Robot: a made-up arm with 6 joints.
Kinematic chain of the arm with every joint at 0, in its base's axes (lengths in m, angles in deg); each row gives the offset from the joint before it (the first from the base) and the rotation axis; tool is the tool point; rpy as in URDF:
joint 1: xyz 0 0 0.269 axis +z
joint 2: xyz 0 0 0 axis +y
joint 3: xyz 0.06 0 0.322 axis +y
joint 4: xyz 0.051 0 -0.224 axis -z
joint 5: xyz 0 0 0 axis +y
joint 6: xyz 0.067 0 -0.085 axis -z
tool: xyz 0 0 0 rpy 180 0 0
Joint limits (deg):
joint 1: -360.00..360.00
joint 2: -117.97..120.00
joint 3: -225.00..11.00
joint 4: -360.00..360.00
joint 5: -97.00..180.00
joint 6: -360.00..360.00
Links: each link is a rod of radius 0.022 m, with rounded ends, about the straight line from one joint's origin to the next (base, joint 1, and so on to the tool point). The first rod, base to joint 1, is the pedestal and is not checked.
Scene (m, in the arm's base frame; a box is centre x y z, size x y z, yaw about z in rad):
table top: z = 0
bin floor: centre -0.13 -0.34 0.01 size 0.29 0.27 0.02 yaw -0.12
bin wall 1: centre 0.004 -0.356 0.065 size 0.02 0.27 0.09 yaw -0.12
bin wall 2: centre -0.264 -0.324 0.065 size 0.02 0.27 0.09 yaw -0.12
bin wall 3: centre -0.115 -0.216 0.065 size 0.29 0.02 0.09 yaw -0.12
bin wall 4: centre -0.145 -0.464 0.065 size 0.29 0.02 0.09 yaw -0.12
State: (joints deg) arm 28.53 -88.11 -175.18 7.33 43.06 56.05
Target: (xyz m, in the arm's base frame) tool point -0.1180 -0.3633 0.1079
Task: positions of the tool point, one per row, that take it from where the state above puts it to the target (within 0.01 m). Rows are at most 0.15 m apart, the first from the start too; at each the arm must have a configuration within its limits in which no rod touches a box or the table.
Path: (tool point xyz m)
1: -0.5103 -0.3755 0.3986
2: -0.4288 -0.4150 0.4536
3: -0.3398 -0.4271 0.4993
4: -0.2517 -0.4123 0.5333
5: -0.2466 -0.4394 0.4244
6: -0.2252 -0.4441 0.3216
7: -0.1929 -0.4293 0.2323
8: -0.1554 -0.4002 0.1607
9: -0.1180 -0.3633 0.1079

